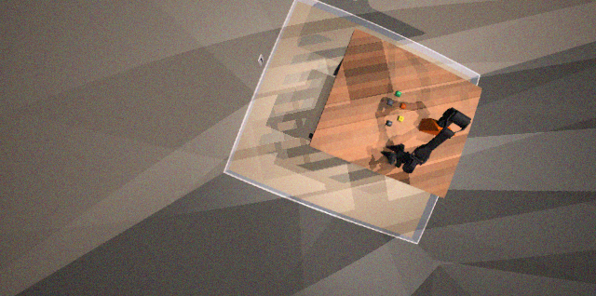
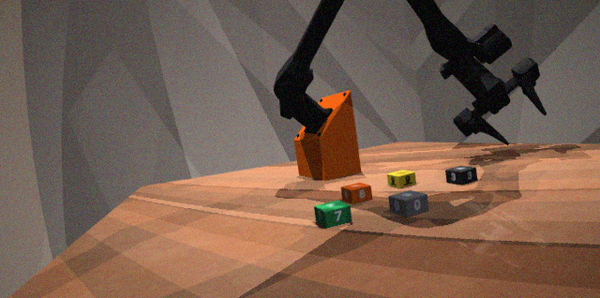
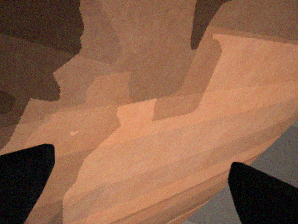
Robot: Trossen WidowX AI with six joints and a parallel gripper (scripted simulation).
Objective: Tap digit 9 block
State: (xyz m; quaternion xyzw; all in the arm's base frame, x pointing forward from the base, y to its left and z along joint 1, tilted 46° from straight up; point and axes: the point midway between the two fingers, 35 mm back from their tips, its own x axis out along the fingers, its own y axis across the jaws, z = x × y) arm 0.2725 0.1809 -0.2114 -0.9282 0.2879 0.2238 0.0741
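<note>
Now: gripper tip 70 mm past the yellow block, 240 mm to the left of it and 40 mm above it. Also, from my gripper tip: orange block (60 mm behind, 340 mm to the right, 40 mm below); then black block (190 mm to the right, 40 mm below); then grey block (40 mm ahead, 320 mm to the right, 40 mm below).
</note>
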